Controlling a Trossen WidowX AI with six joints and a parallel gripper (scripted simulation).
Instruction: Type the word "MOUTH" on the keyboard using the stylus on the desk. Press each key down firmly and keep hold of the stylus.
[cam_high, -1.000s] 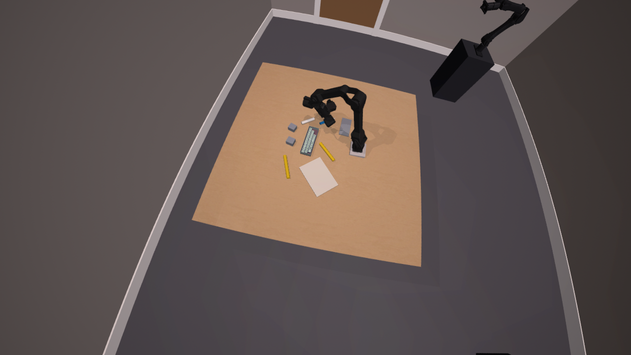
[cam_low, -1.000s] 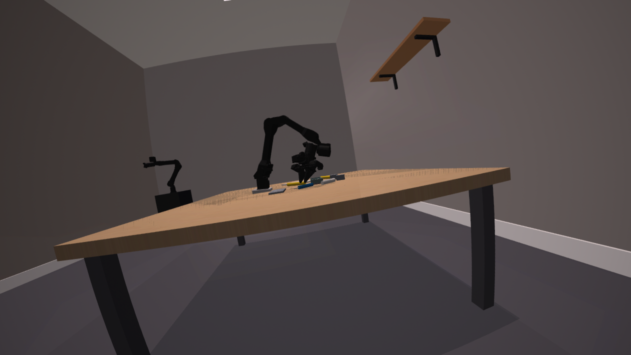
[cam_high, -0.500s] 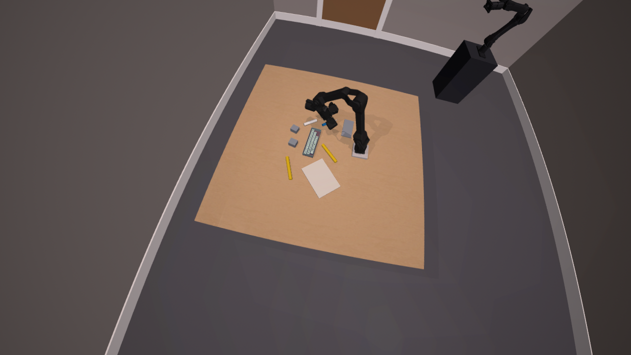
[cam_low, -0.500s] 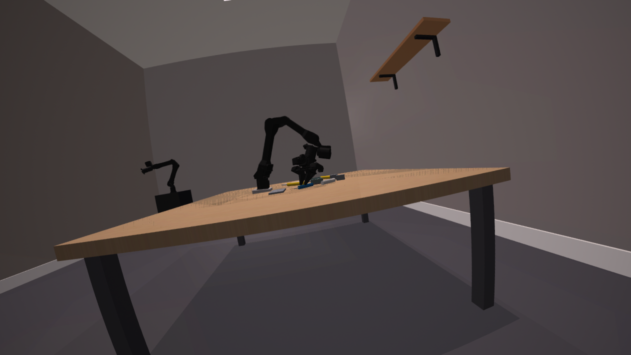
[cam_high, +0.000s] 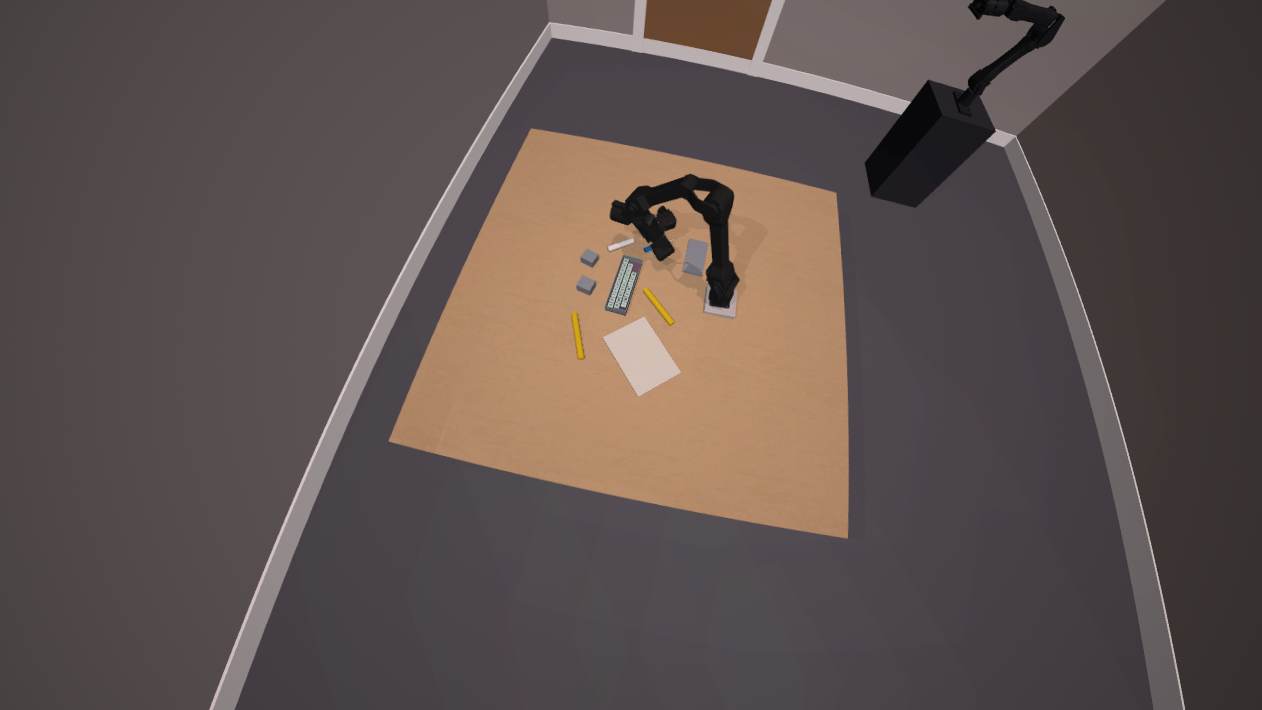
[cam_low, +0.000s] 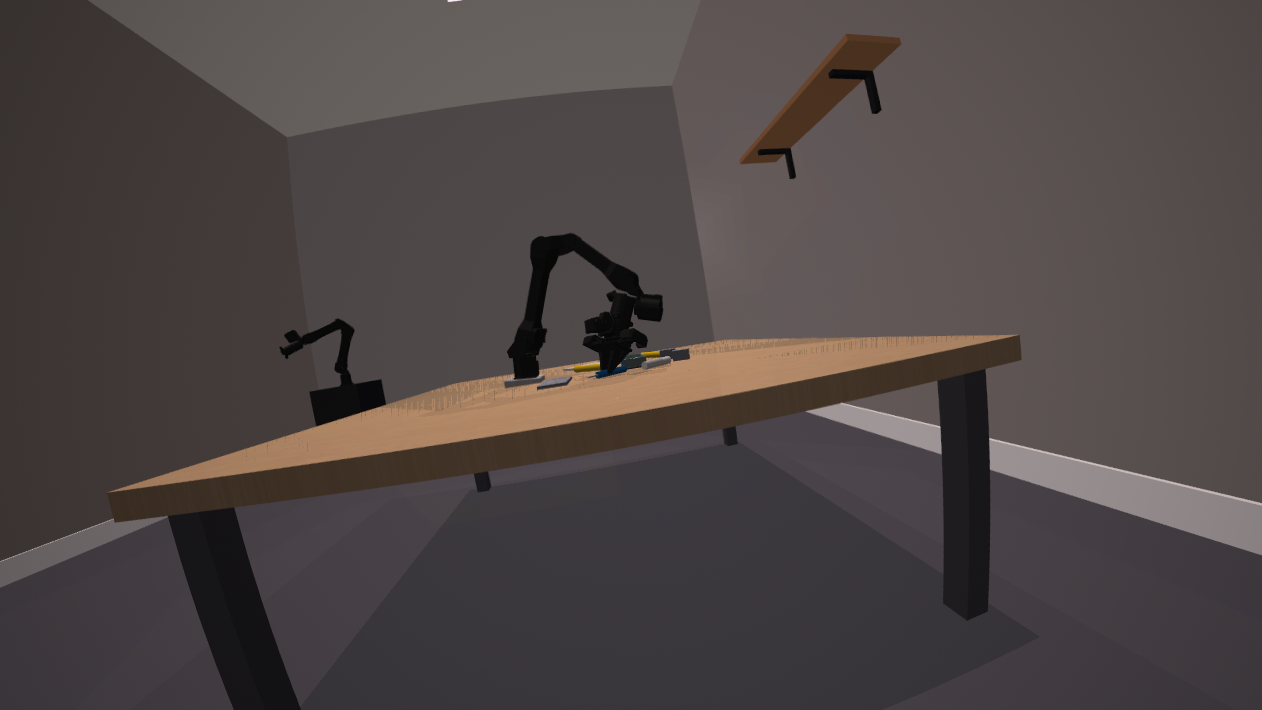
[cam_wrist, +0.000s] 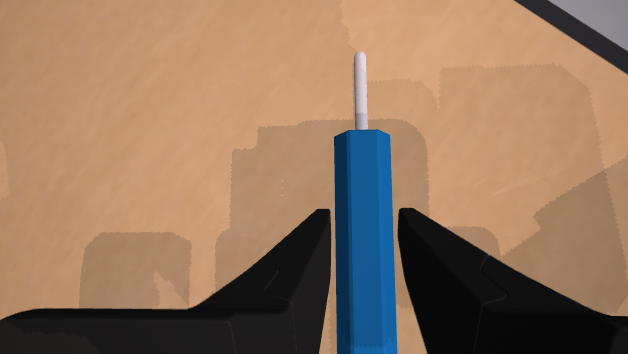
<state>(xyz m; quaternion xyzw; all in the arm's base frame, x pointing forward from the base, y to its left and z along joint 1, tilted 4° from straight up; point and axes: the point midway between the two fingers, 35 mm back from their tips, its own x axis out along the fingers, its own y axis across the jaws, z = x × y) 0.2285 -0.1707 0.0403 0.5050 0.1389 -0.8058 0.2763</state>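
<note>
Right now my gripper tip is 140 mm short of the white cylinder and 30 mm to the right of it. Also, from my gripper tip: grey slab 120 mm behind, 20 mm to the left; yellow pencil 250 mm to the left, 20 mm behind; blue stylus 10 mm to the right, 10 mm behind.
</note>
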